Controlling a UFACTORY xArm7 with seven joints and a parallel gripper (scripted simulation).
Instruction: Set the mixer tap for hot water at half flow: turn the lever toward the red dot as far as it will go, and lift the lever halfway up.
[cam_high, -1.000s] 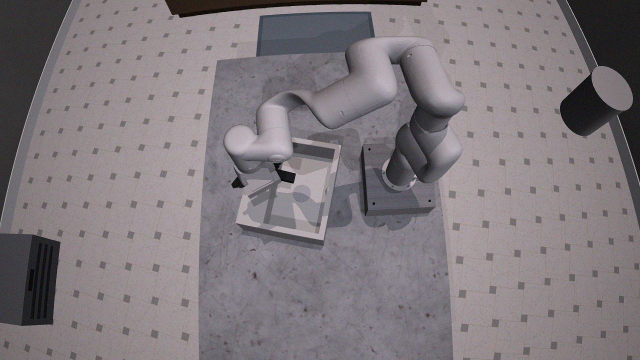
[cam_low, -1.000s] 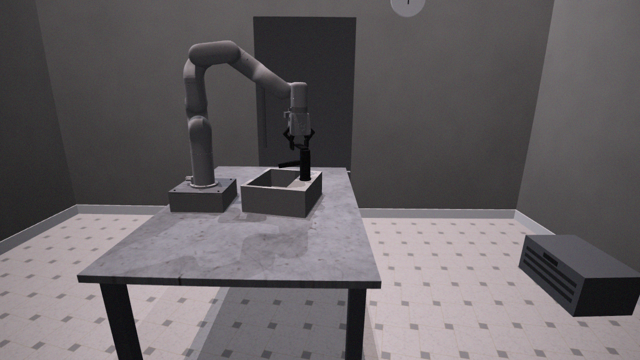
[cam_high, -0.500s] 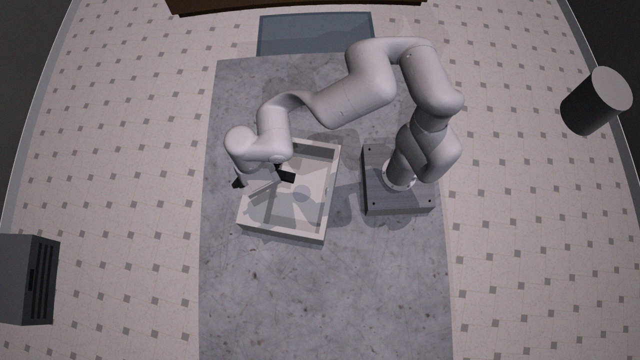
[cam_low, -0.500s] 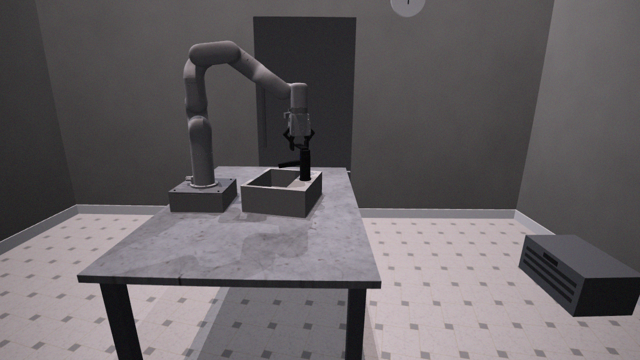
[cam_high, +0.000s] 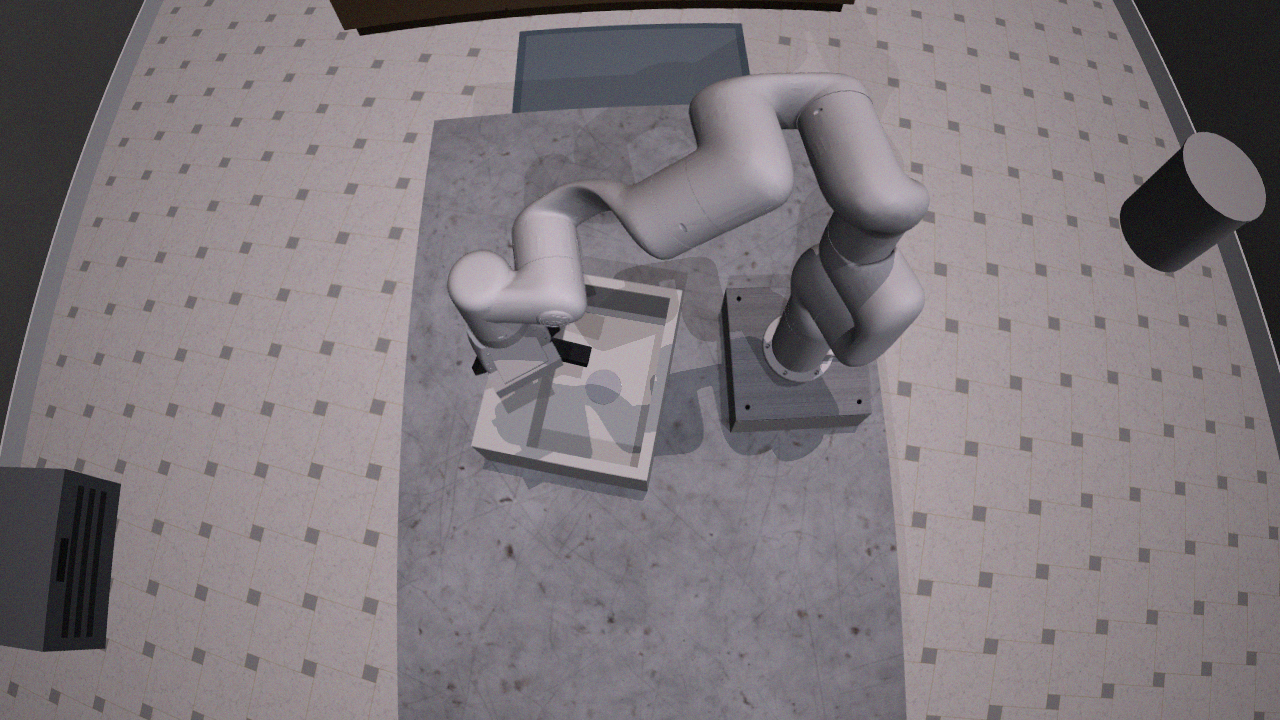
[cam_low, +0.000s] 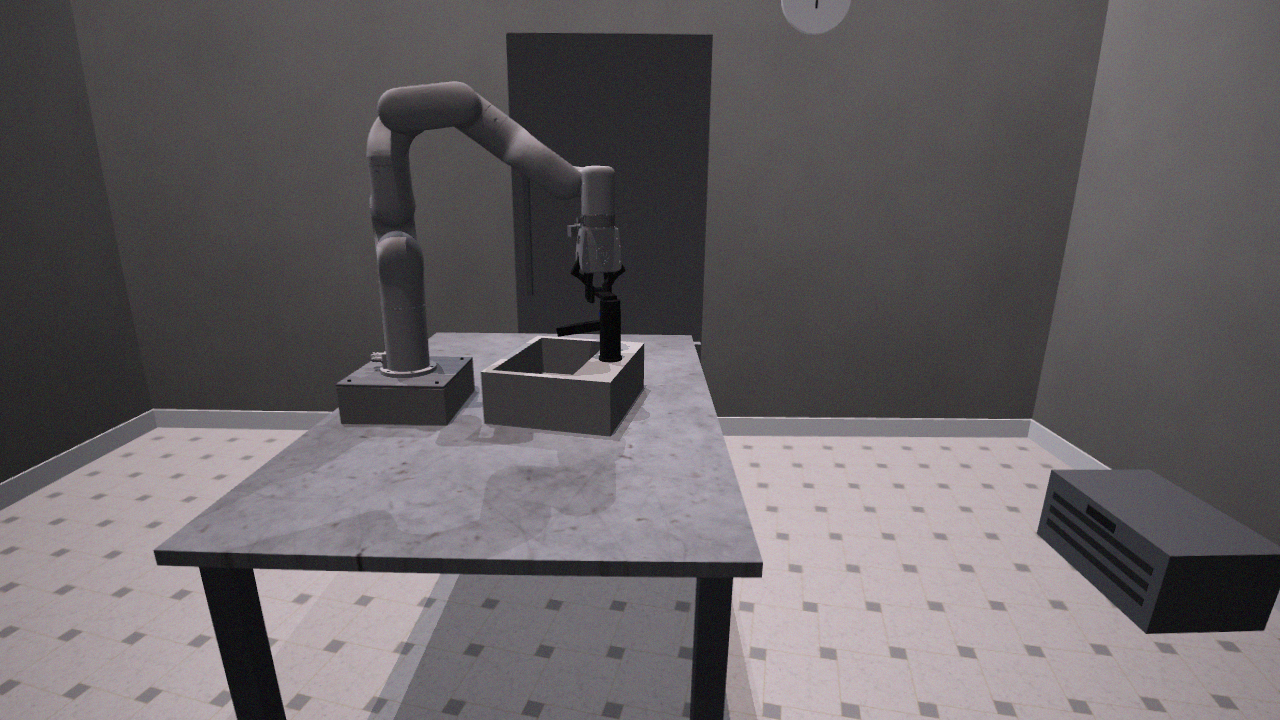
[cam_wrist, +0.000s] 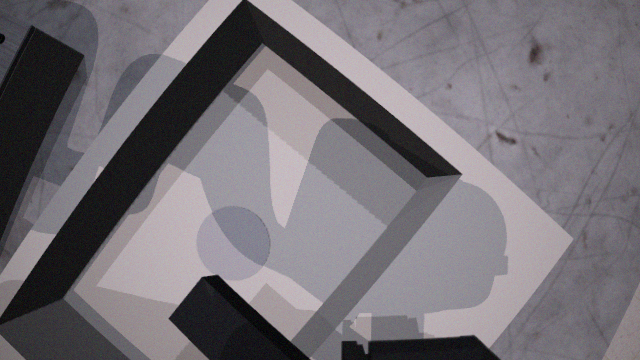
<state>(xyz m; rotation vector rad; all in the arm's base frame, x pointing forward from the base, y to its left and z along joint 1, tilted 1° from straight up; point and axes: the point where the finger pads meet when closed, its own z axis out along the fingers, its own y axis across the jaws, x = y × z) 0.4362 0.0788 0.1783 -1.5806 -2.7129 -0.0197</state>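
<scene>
My hand is 10 mm short of the lever and 20 mm to the left of it. Also, from my hand: black mixer tap 10 mm ahead, 40 mm to the right, 40 mm below; then grey sink block 80 mm behind, 40 mm to the right, 230 mm below.
</scene>
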